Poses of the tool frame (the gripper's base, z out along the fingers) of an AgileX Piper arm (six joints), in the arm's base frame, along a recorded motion.
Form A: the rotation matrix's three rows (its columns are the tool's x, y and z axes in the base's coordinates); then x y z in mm. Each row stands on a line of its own.
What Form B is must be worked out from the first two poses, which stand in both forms.
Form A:
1:
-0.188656 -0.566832 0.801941
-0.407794 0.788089 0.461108
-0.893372 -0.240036 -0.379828
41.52 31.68 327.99
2:
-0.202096 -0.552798 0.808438
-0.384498 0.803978 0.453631
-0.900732 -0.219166 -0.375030
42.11 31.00 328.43
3:
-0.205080 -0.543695 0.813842
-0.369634 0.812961 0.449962
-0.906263 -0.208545 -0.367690
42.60 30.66 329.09
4:
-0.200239 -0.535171 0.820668
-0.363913 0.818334 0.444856
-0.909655 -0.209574 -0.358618
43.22 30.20 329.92
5:
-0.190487 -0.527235 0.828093
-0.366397 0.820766 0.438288
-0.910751 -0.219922 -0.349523
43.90 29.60 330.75
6:
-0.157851 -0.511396 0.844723
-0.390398 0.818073 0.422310
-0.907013 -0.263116 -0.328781
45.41 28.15 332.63
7:
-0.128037 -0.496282 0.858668
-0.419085 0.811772 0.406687
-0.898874 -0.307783 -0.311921
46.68 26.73 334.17
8:
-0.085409 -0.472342 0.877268
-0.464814 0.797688 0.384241
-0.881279 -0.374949 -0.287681
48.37 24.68 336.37
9:
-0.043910 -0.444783 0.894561
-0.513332 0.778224 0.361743
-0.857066 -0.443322 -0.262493
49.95 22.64 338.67
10:
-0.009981 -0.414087 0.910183
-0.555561 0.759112 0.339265
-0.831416 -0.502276 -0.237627
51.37 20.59 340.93
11:
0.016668 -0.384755 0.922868
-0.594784 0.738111 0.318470
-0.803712 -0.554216 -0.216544
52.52 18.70 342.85
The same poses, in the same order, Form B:
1: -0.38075 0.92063 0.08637 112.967 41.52 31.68 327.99
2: -0.36475 0.92662 0.09124 112.741 42.11 31.00 328.43
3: -0.35594 0.92976 0.09408 112.328 42.60 30.66 329.09
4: -0.35225 0.93136 0.09218 111.732 43.22 30.20 329.92
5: -0.35270 0.93176 0.08619 111.077 43.90 29.60 330.75
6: -0.36363 0.92933 0.06419 109.529 45.41 28.15 332.63
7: -0.37628 0.92561 0.04066 108.306 46.68 26.73 334.17
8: -0.39635 0.91809 0.00393 106.720 48.37 24.68 336.37
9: -0.41735 0.90805 -0.03554 105.313 49.95 22.64 338.67
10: -0.43391 0.89800 -0.07295 104.137 51.37 20.59 340.93
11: -0.44846 0.88726 -0.10793 103.349 52.52 18.70 342.85
